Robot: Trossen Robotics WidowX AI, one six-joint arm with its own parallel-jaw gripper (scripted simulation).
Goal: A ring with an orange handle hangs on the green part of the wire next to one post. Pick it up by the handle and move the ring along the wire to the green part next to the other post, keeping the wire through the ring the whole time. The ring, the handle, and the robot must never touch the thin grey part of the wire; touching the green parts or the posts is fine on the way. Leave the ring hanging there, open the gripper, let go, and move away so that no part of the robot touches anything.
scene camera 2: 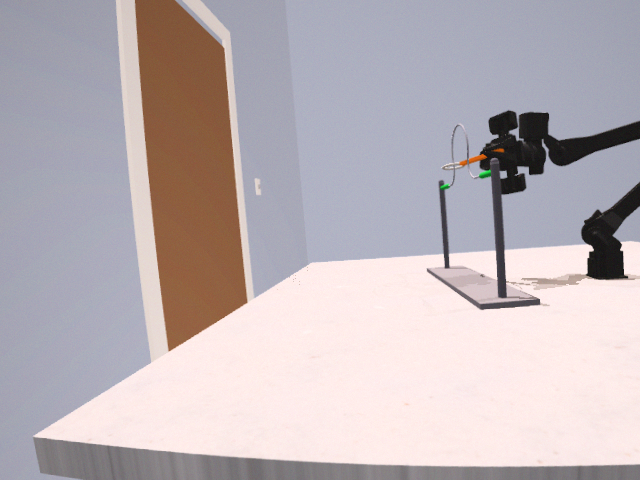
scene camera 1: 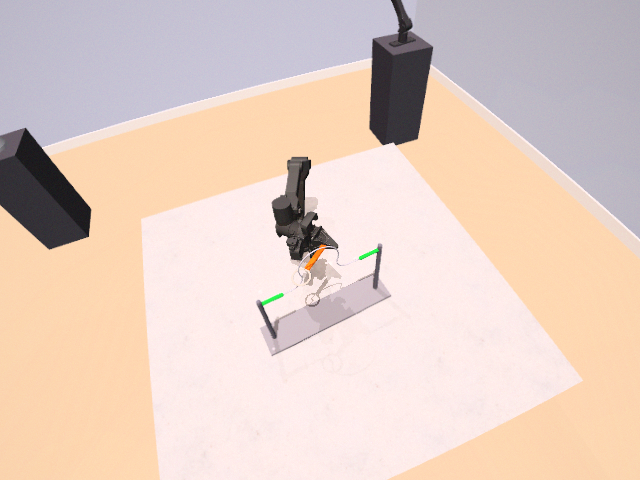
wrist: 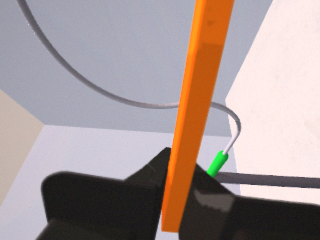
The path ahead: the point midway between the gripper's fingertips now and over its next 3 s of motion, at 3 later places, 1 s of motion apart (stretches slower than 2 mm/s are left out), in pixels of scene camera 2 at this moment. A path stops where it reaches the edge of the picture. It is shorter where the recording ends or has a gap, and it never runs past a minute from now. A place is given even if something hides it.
The gripper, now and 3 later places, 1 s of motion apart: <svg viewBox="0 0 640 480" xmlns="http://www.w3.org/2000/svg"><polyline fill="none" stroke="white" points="484,151 484,146 483,162 479,175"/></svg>
